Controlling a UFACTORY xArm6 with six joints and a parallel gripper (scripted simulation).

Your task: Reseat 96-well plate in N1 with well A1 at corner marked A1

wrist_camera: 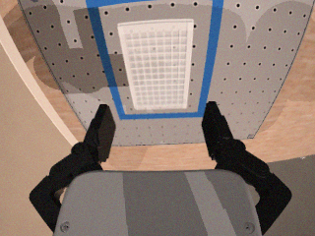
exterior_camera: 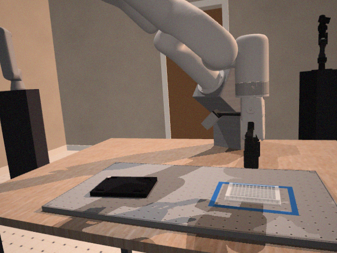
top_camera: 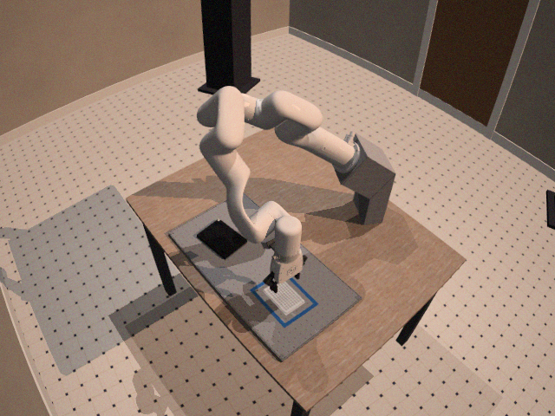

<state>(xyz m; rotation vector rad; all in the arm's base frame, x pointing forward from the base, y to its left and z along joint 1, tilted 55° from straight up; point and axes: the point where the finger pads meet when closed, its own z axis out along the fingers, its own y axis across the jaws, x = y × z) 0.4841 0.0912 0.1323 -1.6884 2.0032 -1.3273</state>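
Now: hand 90 mm above the 96-well plate. Round my hand: black plate nest N1: 330 mm to the right, 120 mm behind, 90 mm below.
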